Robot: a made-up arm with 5 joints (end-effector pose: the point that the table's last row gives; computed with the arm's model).
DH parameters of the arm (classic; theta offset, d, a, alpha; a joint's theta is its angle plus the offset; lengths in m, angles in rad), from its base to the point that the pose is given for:
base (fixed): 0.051 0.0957 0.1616 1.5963
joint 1: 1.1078 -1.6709 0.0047 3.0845
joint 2: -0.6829 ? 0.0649 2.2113
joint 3: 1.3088 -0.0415 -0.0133 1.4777
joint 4: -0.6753 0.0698 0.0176 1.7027
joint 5: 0.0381 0 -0.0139 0
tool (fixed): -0.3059 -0.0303 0 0
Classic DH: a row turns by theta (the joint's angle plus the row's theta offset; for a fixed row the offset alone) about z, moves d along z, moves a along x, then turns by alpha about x.
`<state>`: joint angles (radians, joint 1 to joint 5).
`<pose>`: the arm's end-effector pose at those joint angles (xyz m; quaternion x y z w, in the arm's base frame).
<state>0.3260 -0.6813 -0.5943 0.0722 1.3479</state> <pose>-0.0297 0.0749 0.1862 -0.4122 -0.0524 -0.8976 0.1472</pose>
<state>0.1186 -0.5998 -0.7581 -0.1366 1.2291</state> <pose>0.0087 0.0721 0.2340 -0.6254 0.0070 -0.7692 0.1314</pose>
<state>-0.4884 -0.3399 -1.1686 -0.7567 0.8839</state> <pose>0.1700 0.0710 0.2721 -0.9944 0.0131 -0.1004 0.0294</pose>
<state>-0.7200 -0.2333 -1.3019 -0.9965 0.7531</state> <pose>0.2227 0.0727 0.2436 -0.9776 -0.0349 0.2067 0.0165</pose>
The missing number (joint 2, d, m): -1.5856
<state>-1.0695 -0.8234 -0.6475 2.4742 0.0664</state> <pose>0.2427 0.0555 0.2627 0.2627 -0.3099 -0.8883 0.2142</pose>
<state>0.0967 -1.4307 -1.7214 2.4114 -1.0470</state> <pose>0.0723 0.0591 0.1937 -0.6483 -0.3836 0.6399 0.1519</pose>
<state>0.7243 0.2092 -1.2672 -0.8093 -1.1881</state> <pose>0.0754 0.0437 0.1975 0.4847 0.7881 0.2631 0.2734</pose>
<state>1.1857 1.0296 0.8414 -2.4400 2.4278</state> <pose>0.0816 0.1265 0.1972 -0.2366 -0.8203 0.4737 0.2161</pose>
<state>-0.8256 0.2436 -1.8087 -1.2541 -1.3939</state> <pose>0.2220 0.0624 0.1353 -0.3524 -0.6249 0.1884 0.6707</pose>
